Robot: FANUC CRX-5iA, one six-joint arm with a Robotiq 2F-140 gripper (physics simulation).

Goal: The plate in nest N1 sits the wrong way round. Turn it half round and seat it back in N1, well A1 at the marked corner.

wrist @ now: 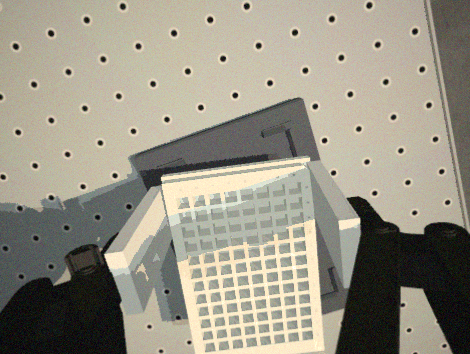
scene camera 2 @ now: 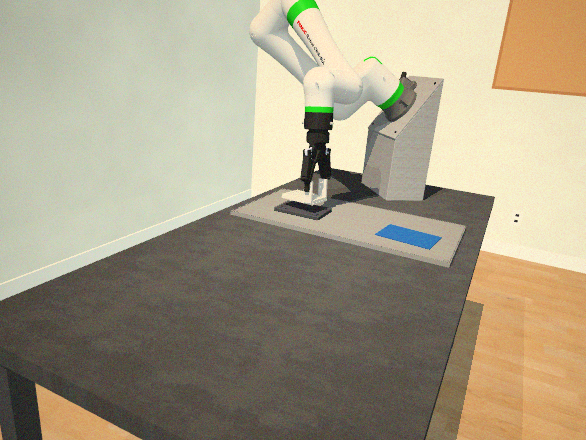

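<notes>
The cream well plate (scene camera 2: 295,195) (wrist: 250,280) is level, its grid of square wells facing up. My gripper (scene camera 2: 316,192) (wrist: 238,197) is shut on it, with one pale finger pad along each long side. The plate is held a little above the dark grey nest (scene camera 2: 319,216) (wrist: 220,132), apart from it. In the wrist view the nest's edges run at a slight angle to the plate's edges. Part of the nest is hidden under the plate. I cannot make out well A1 or the nest's corner mark.
The nest lies on a pale board (scene camera 2: 350,220) (wrist: 200,65) with rows of small holes. A blue rectangle (scene camera 2: 409,237) lies at the board's right end. The arm's grey pedestal (scene camera 2: 410,160) stands behind the board on the dark table (scene camera 2: 240,310).
</notes>
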